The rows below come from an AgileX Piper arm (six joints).
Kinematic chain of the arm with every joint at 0, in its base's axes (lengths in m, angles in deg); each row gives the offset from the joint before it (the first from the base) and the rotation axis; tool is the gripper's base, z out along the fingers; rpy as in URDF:
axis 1: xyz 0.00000 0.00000 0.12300 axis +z
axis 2: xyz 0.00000 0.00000 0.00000 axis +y
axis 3: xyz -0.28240 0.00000 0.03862 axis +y
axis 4: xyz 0.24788 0.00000 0.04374 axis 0.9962 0 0.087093
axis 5: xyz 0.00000 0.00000 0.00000 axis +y
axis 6: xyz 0.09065 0.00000 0.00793 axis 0.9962 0 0.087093
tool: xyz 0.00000 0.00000 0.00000 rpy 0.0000 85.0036 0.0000
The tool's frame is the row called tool.
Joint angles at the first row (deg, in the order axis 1, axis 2, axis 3, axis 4, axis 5, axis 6):
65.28, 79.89, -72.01, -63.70, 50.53, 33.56
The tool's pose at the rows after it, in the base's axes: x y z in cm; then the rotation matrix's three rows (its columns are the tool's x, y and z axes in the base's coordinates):
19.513 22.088 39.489; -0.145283 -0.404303 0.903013; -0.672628 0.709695 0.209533; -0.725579 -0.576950 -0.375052
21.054 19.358 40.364; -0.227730 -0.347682 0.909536; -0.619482 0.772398 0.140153; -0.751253 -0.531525 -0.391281
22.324 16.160 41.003; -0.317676 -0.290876 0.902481; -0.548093 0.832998 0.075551; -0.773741 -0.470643 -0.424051
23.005 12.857 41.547; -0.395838 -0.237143 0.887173; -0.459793 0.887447 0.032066; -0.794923 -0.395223 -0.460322
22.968 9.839 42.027; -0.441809 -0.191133 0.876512; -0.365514 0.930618 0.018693; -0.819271 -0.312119 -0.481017
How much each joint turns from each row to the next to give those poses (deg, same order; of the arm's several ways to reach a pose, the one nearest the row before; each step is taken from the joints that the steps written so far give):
-4.52, -1.60, -1.21, 2.33, 0.83, -0.81
-6.01, -1.75, -0.76, 3.65, 0.17, -1.41
-7.12, -2.10, -0.33, 5.59, -0.25, -2.36
-7.55, -2.48, 0.00, 7.10, -0.69, -3.19
-7.26, -2.96, 0.69, 7.55, -1.58, -3.46

